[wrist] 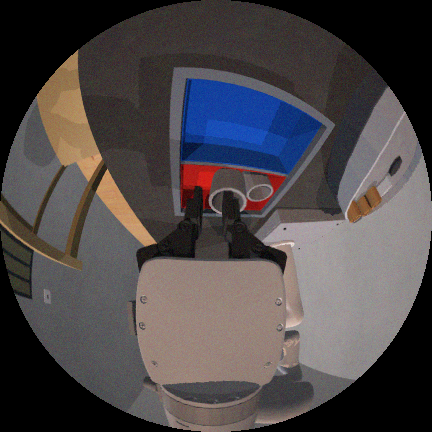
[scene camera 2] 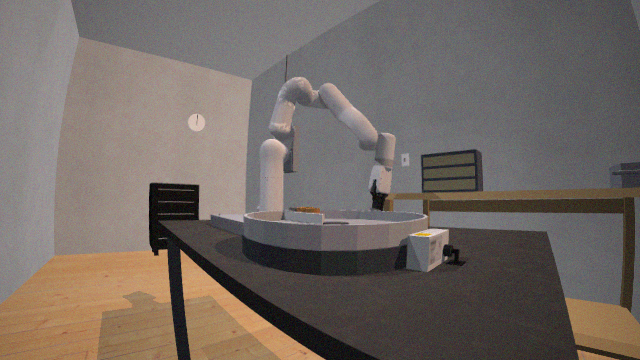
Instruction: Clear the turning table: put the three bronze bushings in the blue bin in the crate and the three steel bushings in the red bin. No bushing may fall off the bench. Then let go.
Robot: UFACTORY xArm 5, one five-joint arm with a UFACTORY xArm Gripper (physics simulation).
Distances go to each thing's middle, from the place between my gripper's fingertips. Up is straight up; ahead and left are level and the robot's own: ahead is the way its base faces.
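Relative to the crate (wrist: 217,118), my hand is 4 cm above it, 3 cm to the left of it and 2 cm short of it.
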